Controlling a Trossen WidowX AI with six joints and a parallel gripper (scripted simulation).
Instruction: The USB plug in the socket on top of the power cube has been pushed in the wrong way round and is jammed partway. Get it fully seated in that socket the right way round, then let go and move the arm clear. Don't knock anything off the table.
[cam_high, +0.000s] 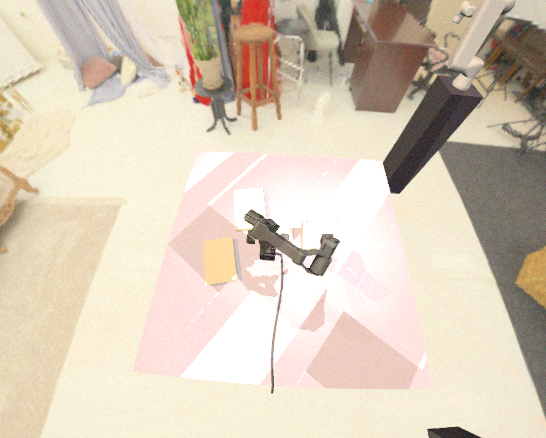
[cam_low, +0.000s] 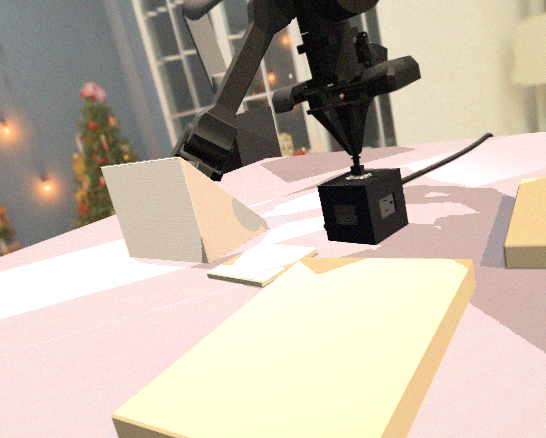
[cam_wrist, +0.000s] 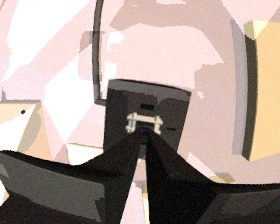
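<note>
Now: the USB plug 2 cm below my gripper tip. Also, from my gripper tip: socket (4 cm below); then thin white pad (13 cm to the right, 10 cm below, 8 cm behind).
</note>
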